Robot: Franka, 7 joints.
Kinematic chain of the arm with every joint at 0, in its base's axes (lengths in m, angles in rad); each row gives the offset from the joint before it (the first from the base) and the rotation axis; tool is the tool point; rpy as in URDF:
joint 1: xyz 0 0 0.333 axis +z
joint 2: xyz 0 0 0 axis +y
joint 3: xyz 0 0 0.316 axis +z
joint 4: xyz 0.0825 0 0 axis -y
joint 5: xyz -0.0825 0 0.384 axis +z
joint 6: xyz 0 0 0 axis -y
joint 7: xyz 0.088 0 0 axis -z
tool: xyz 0 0 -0.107 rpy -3.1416 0 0
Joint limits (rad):
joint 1: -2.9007..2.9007
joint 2: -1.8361..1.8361
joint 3: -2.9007..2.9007
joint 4: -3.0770..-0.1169
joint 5: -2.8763..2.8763
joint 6: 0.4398..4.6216
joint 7: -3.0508..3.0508
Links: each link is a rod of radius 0.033 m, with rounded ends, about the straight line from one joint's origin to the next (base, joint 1, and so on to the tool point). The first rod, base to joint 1, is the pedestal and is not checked.
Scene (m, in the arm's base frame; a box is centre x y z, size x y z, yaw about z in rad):
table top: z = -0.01
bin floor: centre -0.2 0.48 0 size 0.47 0.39 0.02 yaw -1.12
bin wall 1: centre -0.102 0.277 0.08 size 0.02 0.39 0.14 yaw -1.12
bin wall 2: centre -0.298 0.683 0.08 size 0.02 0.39 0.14 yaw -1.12
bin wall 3: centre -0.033 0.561 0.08 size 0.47 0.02 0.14 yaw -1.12
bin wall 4: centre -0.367 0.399 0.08 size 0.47 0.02 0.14 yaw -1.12
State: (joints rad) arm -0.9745 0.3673 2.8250 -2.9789 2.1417 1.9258 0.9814
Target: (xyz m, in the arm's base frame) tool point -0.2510 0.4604 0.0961
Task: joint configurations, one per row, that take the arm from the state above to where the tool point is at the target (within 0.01 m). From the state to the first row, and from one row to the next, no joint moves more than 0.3 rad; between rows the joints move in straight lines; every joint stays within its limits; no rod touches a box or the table.
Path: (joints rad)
1: -0.9585 0.1184 2.8439 -2.7871 2.1679 1.9340 0.9814
2: -0.9424 -0.1305 2.8628 -2.5953 2.1941 1.9422 0.9814
3: -0.9264 -0.3794 2.8818 -2.4035 2.2204 1.9505 0.9814
4: -0.9103 -0.6283 2.9007 -2.2118 2.2466 1.9587 0.9814

